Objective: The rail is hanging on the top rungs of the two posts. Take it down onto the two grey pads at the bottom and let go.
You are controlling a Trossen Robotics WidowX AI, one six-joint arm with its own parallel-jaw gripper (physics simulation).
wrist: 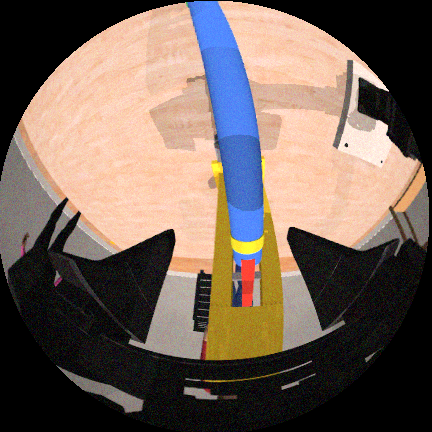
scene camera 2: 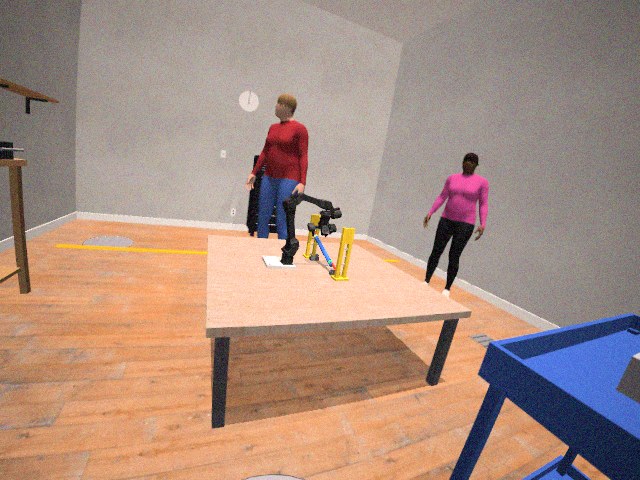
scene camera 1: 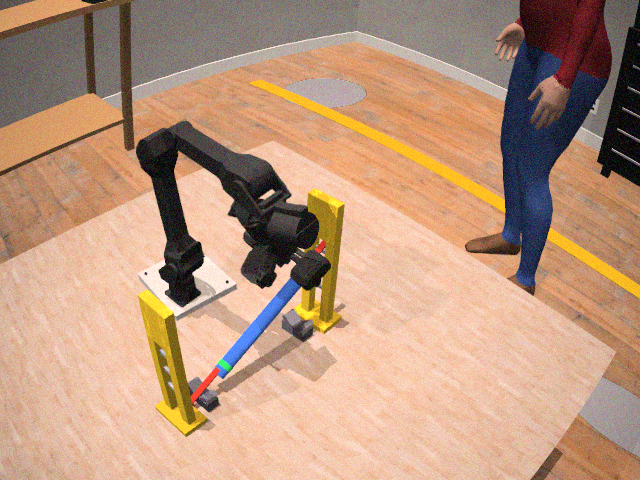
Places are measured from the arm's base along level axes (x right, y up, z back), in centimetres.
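Where they show: gripper, fingertip midpoint: (wrist: 233, 234) (scene camera 2: 318, 236); arm's base at its link origin: (scene camera 2: 286, 263) (scene camera 1: 182, 293).
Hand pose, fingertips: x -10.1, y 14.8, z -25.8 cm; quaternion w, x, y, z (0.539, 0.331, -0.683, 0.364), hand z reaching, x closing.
Each offset is from my fingertips to the centre of the thing. Level surfaces: height alone.
The blue rail {dx +9.2, dy -6.0, dz +1.2 cm} (scene camera 1: 263, 322) (scene camera 2: 324, 250) (wrist: 232, 100) with red ends slants between two yellow posts. Its green-banded end is low, by the near post {dx +33.6, dy -1.5, dz +1.8 cm} (scene camera 1: 178, 361) (scene camera 2: 348, 237) and the near grey pad {dx +27.4, dy -14.4, dz +1.7 cm} (scene camera 1: 208, 399) (scene camera 2: 331, 271). Its yellow-banded end is high, its red tip in the slot of the far post {dx -6.4, dy -1.5, dz +0.7 cm} (scene camera 1: 333, 258) (wrist: 245, 325), well above the far grey pad {dx -0.2, dy -14.4, dz +0.9 cm} (scene camera 1: 298, 324) (scene camera 2: 313, 257). Whether the low tip touches the pad is unclear. My gripper (scene camera 1: 284, 273) (scene camera 2: 320, 229) (wrist: 233, 234) is open, its fingers apart on either side of the rail's high end, holding nothing.
The arm's white base plate (scene camera 1: 219, 283) (scene camera 2: 271, 262) (wrist: 367, 150) lies on the wooden table {dy -16.5 cm} (scene camera 1: 439, 387) (scene camera 2: 268, 310), behind the rail. A person in red (scene camera 1: 532, 180) (scene camera 2: 285, 149) and one in pink (scene camera 2: 466, 198) stand beyond the table. A blue cart (scene camera 2: 547, 379) is at the right.
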